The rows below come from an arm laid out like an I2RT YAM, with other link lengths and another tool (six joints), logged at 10 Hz.
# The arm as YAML. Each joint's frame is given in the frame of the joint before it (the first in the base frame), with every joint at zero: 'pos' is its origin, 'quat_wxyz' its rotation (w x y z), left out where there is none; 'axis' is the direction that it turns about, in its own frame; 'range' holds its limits. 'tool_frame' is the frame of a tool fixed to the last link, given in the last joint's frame.
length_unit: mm
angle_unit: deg
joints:
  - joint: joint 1
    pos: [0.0, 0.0, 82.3]
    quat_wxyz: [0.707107, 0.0, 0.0, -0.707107]
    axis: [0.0, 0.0, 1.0]
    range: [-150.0, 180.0]
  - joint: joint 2
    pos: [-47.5, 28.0, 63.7]
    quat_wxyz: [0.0, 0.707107, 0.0, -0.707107]
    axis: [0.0, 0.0, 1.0]
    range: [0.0, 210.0]
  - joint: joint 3
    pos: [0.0, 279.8, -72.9]
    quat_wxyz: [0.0, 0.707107, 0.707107, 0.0]
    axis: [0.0, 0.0, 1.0]
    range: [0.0, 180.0]
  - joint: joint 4
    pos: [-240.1, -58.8, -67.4]
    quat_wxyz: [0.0, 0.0, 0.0, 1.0]
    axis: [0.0, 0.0, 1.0]
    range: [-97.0, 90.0]
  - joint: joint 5
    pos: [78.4, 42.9, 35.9]
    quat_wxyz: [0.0, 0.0, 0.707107, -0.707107]
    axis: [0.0, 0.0, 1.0]
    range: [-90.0, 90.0]
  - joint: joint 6
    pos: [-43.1, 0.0, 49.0]
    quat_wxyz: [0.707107, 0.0, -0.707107, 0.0]
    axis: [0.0, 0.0, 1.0]
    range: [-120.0, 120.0]
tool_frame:
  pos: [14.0, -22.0, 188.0]
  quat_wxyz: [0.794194, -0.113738, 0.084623, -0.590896]
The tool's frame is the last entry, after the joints.
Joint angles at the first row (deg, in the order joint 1, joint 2, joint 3, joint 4, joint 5, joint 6):
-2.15 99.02 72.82 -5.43 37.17 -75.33
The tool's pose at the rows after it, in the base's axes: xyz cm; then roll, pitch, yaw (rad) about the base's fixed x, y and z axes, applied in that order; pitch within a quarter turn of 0, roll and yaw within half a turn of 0:
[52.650, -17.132, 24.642, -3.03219, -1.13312, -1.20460]
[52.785, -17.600, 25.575, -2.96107, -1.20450, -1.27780]
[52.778, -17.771, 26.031, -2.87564, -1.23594, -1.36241]
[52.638, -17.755, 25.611, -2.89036, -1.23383, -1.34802]
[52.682, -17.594, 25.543, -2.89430, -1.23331, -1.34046]
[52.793, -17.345, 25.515, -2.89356, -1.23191, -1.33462]
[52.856, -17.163, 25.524, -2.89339, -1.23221, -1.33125]
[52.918, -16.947, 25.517, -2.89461, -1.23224, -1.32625]
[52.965, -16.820, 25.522, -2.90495, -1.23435, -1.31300]
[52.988, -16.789, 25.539, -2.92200, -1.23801, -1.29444]
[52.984, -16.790, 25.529, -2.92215, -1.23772, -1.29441]
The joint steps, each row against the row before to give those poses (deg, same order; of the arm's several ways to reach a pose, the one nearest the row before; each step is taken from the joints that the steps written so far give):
0.00 0.00 -2.26 4.02 1.02 -1.64
0.00 0.00 -3.34 8.48 1.88 -3.45
0.00 0.00 -2.10 5.11 0.73 -1.38
0.00 0.00 -0.70 0.38 -0.05 0.04
0.15 0.00 -0.08 0.02 -0.06 -0.02
0.22 0.00 0.00 -0.02 -0.18 0.02
0.20 0.00 0.00 0.02 0.00 -0.02
0.24 0.00 -0.01 -0.02 0.02 0.00
0.13 0.00 0.01 0.00 0.00 -0.24
0.02 0.00 0.00 0.02 0.00 -0.41
0.00 0.00 0.00 -0.02 0.00 0.02

